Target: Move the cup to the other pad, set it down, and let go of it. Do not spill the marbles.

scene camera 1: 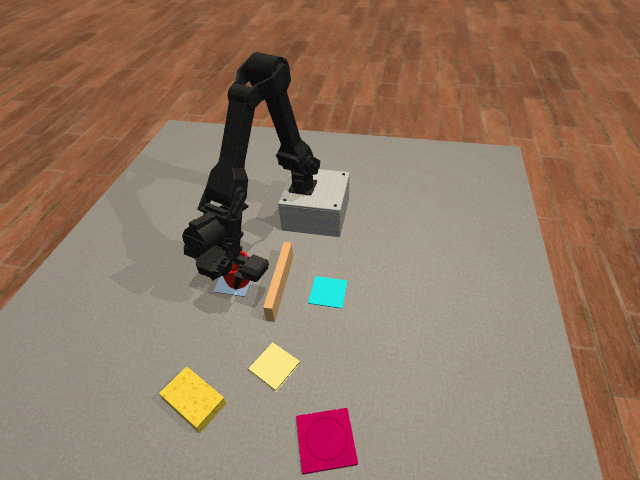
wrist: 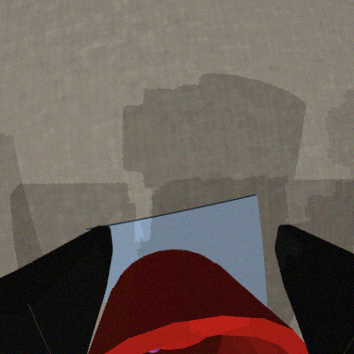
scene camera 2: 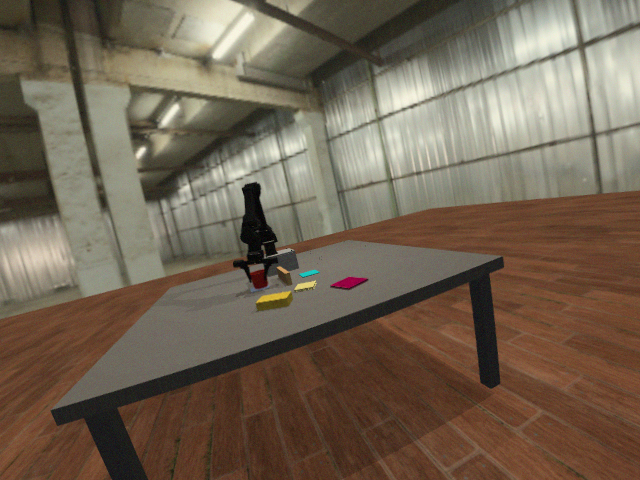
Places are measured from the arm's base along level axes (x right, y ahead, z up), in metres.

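Pixels of known places: gripper, fingertip midpoint: (scene camera 1: pixel 225 284) (wrist: pixel 195 238) (scene camera 2: pixel 257 282); arm's base at its link origin: (scene camera 1: pixel 303 186) (scene camera 2: pixel 271 254).
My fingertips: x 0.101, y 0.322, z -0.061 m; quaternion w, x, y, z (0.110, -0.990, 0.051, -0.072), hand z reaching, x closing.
Note:
For each thing: its middle in the pictures, then the offset to it from my fingertips. "pt": a spot on its surface instead.
- red cup at the middle of its body: (wrist: pixel 182 344) (scene camera 1: pixel 236 270) (scene camera 2: pixel 259 279) dx -0.009, dy -0.044, dz +0.000 m
- light blue pad at the middle of its body: (wrist: pixel 184 280) (scene camera 1: pixel 235 283) dx +0.000, dy -0.040, dz -0.047 m
- purple marble at the middle of its body: (wrist: pixel 151 343) dx -0.022, dy -0.060, dz -0.023 m
- cyan pad at the middle of its body: (scene camera 1: pixel 328 294) (scene camera 2: pixel 309 275) dx -0.236, dy -0.062, dz -0.047 m
- magenta square with a ring outline, surface spot: (scene camera 1: pixel 326 440) (scene camera 2: pixel 349 281) pt dx -0.317, dy +0.269, dz -0.031 m
- upright wooden bar at a spot on its surface: (scene camera 1: pixel 279 281) pt dx -0.129, dy -0.028, dz +0.014 m
- pale yellow square at a spot on its surface: (scene camera 1: pixel 274 365) (scene camera 2: pixel 305 285) pt dx -0.176, dy +0.154, dz -0.029 m
- yellow sponge at the middle of its body: (scene camera 1: pixel 192 398) (scene camera 2: pixel 274 300) dx -0.044, dy +0.261, dz -0.024 m
The red cup (scene camera 1: pixel 229 280) (scene camera 2: pixel 259 279) (wrist: pixel 175 285) stands upright on the light blue pad (scene camera 1: pixel 224 289) (wrist: pixel 225 225). My gripper (scene camera 1: pixel 235 273) (scene camera 2: pixel 258 277) (wrist: pixel 195 238) points down around the cup, one finger on each side, and looks shut on it. In the wrist view the near part of the cup is cut off, and a bit of one purple marble (wrist: pixel 154 350) shows inside. The other marbles are hidden. A cyan pad (scene camera 1: pixel 328 292) (scene camera 2: pixel 309 273) lies beyond the wooden bar. A magenta square with a ring outline (scene camera 1: pixel 326 440) (scene camera 2: pixel 349 282) lies at the front.
The upright wooden bar (scene camera 1: pixel 279 281) (scene camera 2: pixel 283 275) stands between the blue and cyan pads, close to the gripper. A pale yellow square (scene camera 1: pixel 274 365) (scene camera 2: pixel 305 285) and a yellow sponge (scene camera 1: pixel 192 398) (scene camera 2: pixel 274 300) lie farther forward. The arm's grey base box (scene camera 1: pixel 311 220) stands behind.

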